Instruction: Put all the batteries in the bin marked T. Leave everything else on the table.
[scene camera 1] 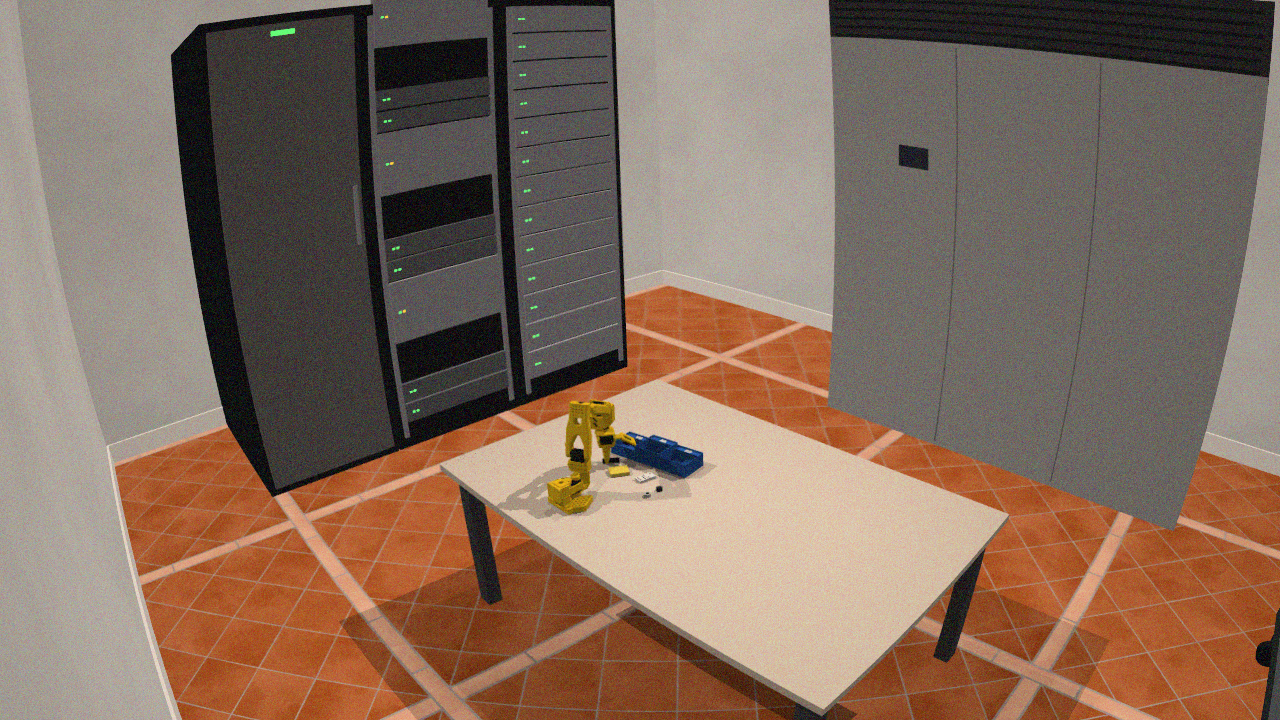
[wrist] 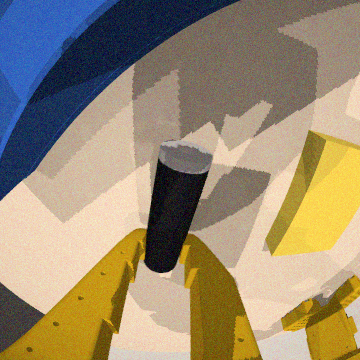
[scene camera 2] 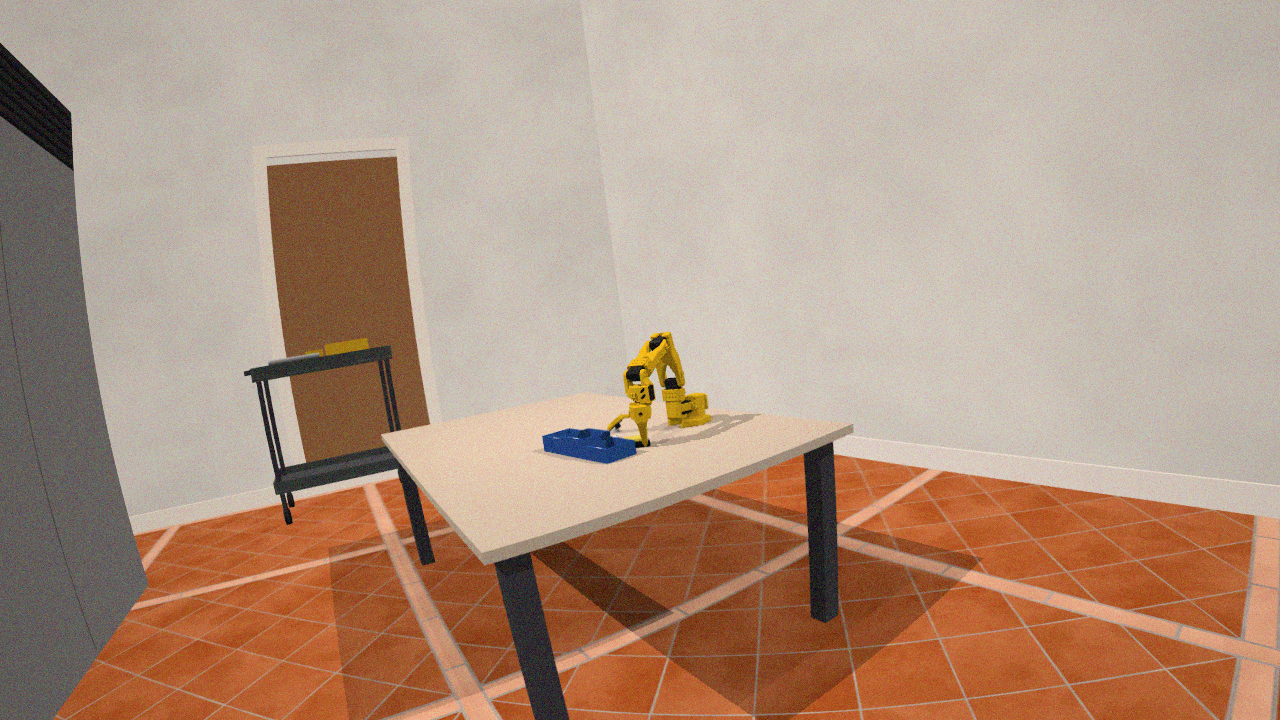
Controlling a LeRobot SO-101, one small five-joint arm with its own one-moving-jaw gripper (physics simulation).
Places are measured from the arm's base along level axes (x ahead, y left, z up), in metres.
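Pixels of known places: hand, tool point: (scene camera 1: 606, 459) (wrist: 146, 240) (scene camera 2: 645, 444); arm's base, link origin: (scene camera 1: 577, 500) (wrist: 325, 295) (scene camera 2: 683, 424).
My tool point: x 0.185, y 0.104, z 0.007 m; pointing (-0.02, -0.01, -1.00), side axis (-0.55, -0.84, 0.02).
Ahead of a thing's pixels: the offset from my tool point to its top centre. "*": to the spot under its first point. Level surfaces: height alone.
A black battery {0.014 m right, 0.008 m ahead, 0.007 m up} (wrist: 175, 210) with a grey end lies at the centre of the wrist view; it also shows as a small dark shape {* 0.019 m right, 0.003 m ahead, 0.003 m up} (scene camera 1: 611, 460) (scene camera 2: 642, 443) at the jaw tips in the scene views. My gripper (wrist: 165, 247) has its two jaws pressed on both sides of the battery's near end. It is low at the table top, beside the blue bins {0.086 m right, 0.106 m ahead, 0.039 m up} (scene camera 1: 664, 463) (scene camera 2: 586, 449) (wrist: 52, 82). The bins stand in a joined row. I cannot read their letters, so I cannot tell which is T.
A yellow block {0.072 m right, 0.017 m back, 0.003 m up} (scene camera 1: 618, 471) (wrist: 320, 200) lies right of the battery in the wrist view. A white item {0.145 m right, 0.011 m ahead, 0.000 m up} (scene camera 1: 645, 478), a small black item {0.213 m right, 0.004 m back, 0.001 m up} (scene camera 1: 659, 488) and a small grey item {0.213 m right, 0.045 m back, 0.001 m up} (scene camera 1: 646, 494) lie on the table {0.007 m down} (scene camera 1: 805, 537) in front of the bins.
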